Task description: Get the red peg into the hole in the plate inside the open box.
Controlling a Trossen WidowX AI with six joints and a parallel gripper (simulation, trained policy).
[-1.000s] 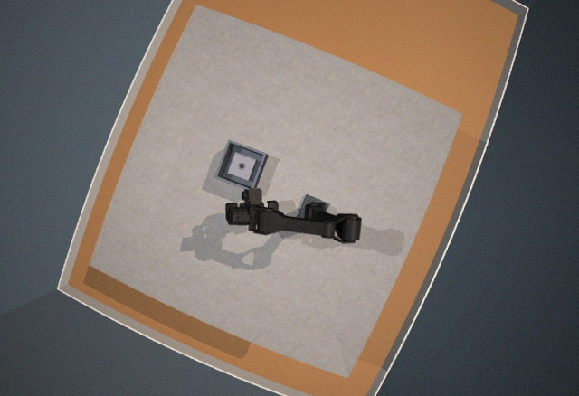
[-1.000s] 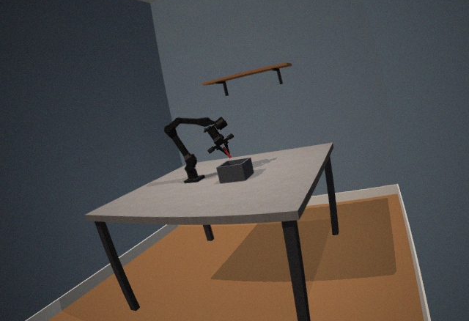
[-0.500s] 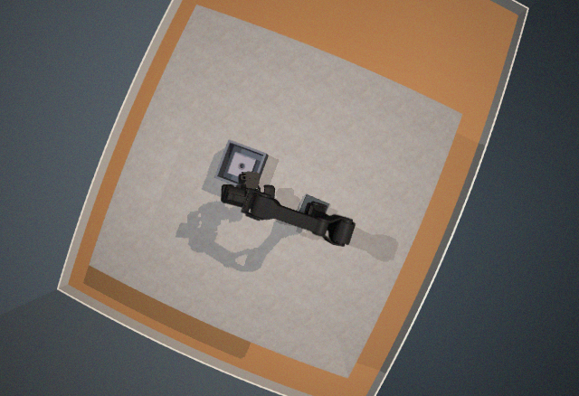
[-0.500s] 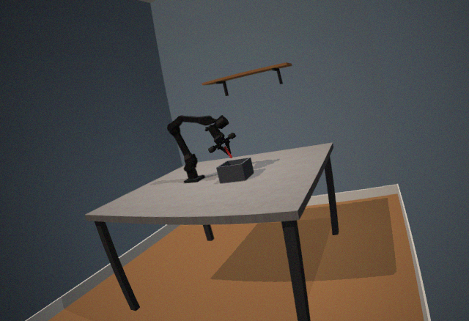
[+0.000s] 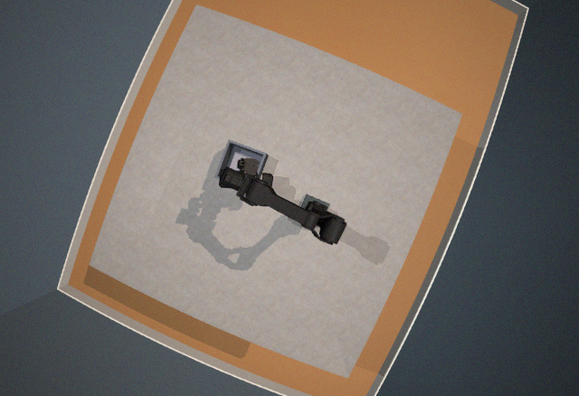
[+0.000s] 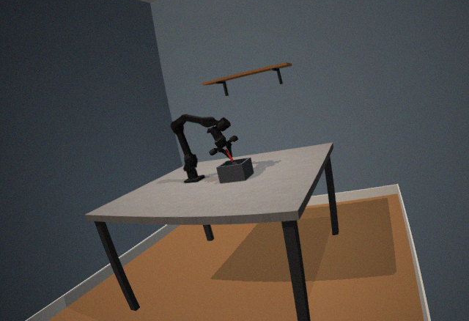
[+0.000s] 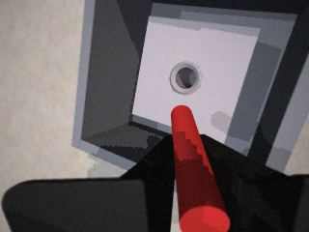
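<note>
Right now my gripper tip is 2 cm below the red peg and 1 cm to the left of it. The rest, counted from my gripper tip: grey box (10 cm below, 3 cm ahead, 2 cm to the right); pale plate (8 cm below, 3 cm ahead, 2 cm to the right).
</note>
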